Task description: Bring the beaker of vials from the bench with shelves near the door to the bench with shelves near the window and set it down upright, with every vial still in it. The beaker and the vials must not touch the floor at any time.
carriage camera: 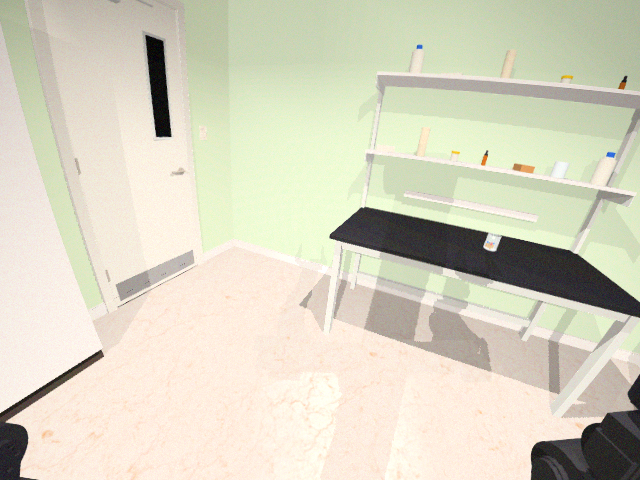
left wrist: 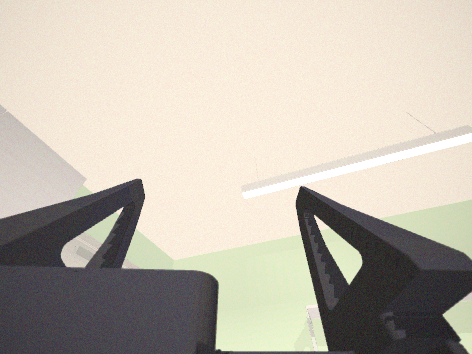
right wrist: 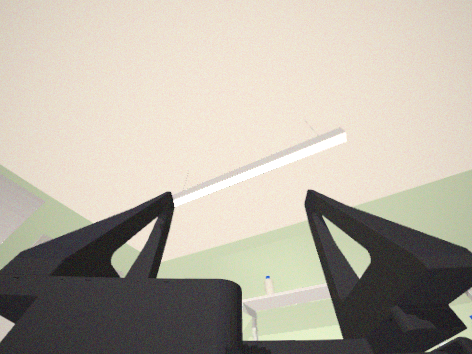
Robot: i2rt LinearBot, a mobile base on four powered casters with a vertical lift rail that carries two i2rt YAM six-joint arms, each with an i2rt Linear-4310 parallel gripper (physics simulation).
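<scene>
The beaker of vials (carriage camera: pixel 491 242) stands upright on the black top of the bench with shelves (carriage camera: pixel 413 233) near the door, at the right of the carriage view. It looks small and clear, with white and orange bits inside; single vials are too small to tell apart. My left gripper (left wrist: pixel 222 191) is open and empty, pointing up toward the ceiling. My right gripper (right wrist: pixel 238 197) is also open and empty, pointing up. Both are well away from the beaker. The bench near the window does not show in the carriage view.
Two shelves above the bench carry bottles, jars and a small orange box (carriage camera: pixel 523 168). The bench's near leg (carriage camera: pixel 333 289) stands on the floor. A closed door (carriage camera: pixel 93 155) is at the left. A tall white panel (carriage camera: pixel 36 289) stands at the left edge.
</scene>
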